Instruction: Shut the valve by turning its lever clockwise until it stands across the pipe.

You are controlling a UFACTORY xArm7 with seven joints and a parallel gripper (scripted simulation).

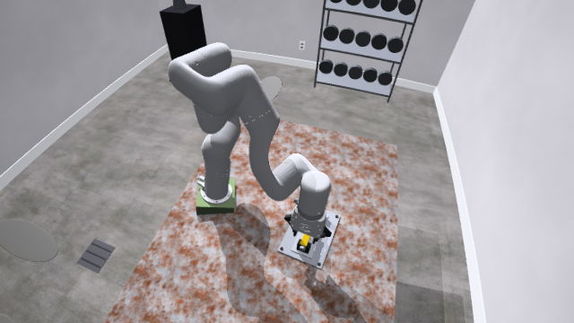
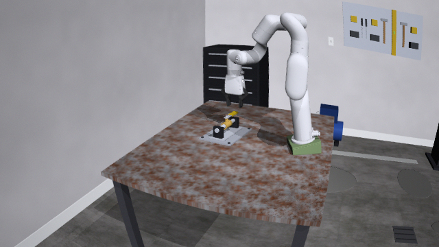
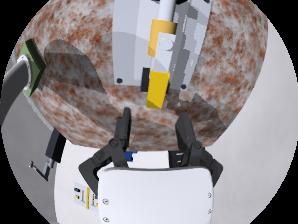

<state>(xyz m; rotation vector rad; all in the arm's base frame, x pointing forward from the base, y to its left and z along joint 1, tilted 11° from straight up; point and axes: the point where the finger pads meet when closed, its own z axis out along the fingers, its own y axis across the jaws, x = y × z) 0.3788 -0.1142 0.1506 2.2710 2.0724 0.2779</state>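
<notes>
Now: the yellow lever 1 cm ahead of my hand, 5 cm to the left of it and 5 cm below it.
</notes>
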